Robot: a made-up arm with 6 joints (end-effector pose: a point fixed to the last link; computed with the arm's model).
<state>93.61 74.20 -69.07 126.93 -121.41 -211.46</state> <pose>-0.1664 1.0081 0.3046 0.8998 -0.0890 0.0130 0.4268</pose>
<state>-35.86 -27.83 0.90 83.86 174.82 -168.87</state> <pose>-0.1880 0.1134 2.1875 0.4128 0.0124 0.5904 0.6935</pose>
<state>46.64 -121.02 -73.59 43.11 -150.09 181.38</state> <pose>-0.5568 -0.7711 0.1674 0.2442 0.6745 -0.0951 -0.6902</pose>
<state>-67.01 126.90 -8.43 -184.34 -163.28 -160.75</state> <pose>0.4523 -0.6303 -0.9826 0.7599 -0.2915 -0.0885 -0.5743</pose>
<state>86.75 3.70 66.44 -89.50 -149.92 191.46</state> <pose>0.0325 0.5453 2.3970 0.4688 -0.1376 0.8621 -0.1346</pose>
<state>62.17 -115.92 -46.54 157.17 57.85 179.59</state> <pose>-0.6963 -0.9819 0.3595 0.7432 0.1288 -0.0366 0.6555</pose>
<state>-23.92 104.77 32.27 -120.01 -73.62 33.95</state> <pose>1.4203 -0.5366 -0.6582 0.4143 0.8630 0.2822 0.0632</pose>
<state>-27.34 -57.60 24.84 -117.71 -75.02 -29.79</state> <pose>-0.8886 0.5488 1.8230 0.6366 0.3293 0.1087 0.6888</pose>
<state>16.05 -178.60 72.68 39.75 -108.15 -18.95</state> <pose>-0.0999 -0.1653 -1.7704 0.2148 0.5034 -0.8180 0.1769</pose>
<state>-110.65 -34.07 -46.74 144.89 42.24 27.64</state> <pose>0.1987 0.1311 1.5960 0.3821 -0.6549 0.6307 0.1657</pose>
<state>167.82 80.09 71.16 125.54 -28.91 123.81</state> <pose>-2.1239 0.3569 0.6868 0.1182 0.2890 0.7679 0.5593</pose>
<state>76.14 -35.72 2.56 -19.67 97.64 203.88</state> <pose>0.0751 -0.3667 1.9741 0.5943 -0.4765 -0.0281 -0.6473</pose>
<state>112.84 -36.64 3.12 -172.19 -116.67 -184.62</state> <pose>-0.0049 -0.4241 2.0000 0.0457 0.7866 -0.5764 0.2166</pose>
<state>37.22 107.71 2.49 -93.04 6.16 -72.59</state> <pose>0.8748 0.6759 -0.6507 0.3647 0.5415 0.2532 -0.7139</pose>
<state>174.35 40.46 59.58 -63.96 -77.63 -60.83</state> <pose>-1.6285 0.2364 1.6078 0.1087 0.5238 -0.7047 -0.4660</pose>
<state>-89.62 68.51 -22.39 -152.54 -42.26 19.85</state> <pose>0.1602 -1.3168 0.2968 0.0771 -0.8069 0.4019 0.4260</pose>
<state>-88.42 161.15 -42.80 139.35 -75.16 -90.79</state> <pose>0.1253 0.1528 -0.8790 0.3760 0.1913 0.8746 0.2389</pose>
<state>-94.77 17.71 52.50 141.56 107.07 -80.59</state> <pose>0.0558 -0.9397 2.2874 0.8501 -0.2563 0.4600 0.0005</pose>
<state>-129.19 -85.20 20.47 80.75 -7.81 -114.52</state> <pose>1.1438 1.4464 1.0954 0.4161 -0.5940 -0.5354 -0.4329</pose>
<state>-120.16 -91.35 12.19 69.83 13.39 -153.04</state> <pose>0.8630 1.6023 0.9473 0.7531 -0.3217 -0.5576 -0.1354</pose>
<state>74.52 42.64 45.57 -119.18 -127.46 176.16</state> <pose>0.3680 1.6405 1.3865 0.0071 0.2869 -0.7460 0.6010</pose>
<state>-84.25 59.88 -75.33 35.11 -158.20 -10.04</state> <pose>-0.0471 -0.9261 0.6223 0.6405 -0.0761 -0.6271 -0.4368</pose>
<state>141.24 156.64 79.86 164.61 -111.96 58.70</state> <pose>-0.7205 0.3674 -1.6186 0.0279 -0.5198 -0.6847 -0.5101</pose>
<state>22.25 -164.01 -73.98 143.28 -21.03 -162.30</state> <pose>-0.5320 -0.0698 -0.4149 0.5492 0.3251 -0.7520 0.1650</pose>
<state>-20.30 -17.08 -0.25 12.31 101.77 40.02</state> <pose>0.0979 -0.2140 2.0578 0.4033 -0.3901 -0.7714 -0.3003</pose>
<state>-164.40 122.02 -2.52 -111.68 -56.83 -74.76</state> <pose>-0.7377 -0.2714 -0.8556 0.7580 -0.2383 0.5144 -0.3226</pose>
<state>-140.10 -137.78 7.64 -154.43 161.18 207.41</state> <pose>1.2556 0.8491 -0.3008 0.2752 0.1317 0.0869 -0.9484</pose>
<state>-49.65 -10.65 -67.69 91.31 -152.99 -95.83</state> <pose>0.1432 -0.1625 1.4247 0.1475 0.3888 -0.2440 0.8761</pose>
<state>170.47 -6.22 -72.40 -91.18 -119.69 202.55</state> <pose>0.0567 -0.0131 1.2309 0.5678 -0.4430 0.1268 -0.6821</pose>
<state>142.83 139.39 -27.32 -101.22 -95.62 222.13</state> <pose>-0.2707 0.1636 -0.7437 0.3408 0.1824 -0.2341 -0.8921</pose>
